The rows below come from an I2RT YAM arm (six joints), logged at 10 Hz.
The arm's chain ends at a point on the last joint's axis. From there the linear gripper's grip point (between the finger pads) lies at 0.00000 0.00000 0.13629 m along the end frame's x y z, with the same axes.
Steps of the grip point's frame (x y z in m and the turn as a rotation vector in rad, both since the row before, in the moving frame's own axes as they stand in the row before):
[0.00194 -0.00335 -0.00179 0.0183 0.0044 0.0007]
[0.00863 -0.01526 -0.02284 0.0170 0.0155 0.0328]
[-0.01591 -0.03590 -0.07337 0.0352 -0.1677 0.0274]
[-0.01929 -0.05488 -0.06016 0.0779 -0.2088 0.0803]
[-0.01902 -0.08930 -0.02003 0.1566 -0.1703 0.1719]
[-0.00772 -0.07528 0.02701 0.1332 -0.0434 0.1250]
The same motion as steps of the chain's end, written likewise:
[0.00134 -0.00086 -0.00177 0.0183 0.0044 0.0007]
[0.00648 -0.01298 -0.02280 0.0170 0.0155 0.0328]
[0.00677 -0.03081 -0.07137 0.0352 -0.1677 0.0274]
[0.00848 -0.04322 -0.05679 0.0779 -0.2088 0.0803]
[0.00205 -0.06627 -0.01641 0.1566 -0.1703 0.1719]
[-0.00297 -0.05686 0.02834 0.1332 -0.0434 0.1250]

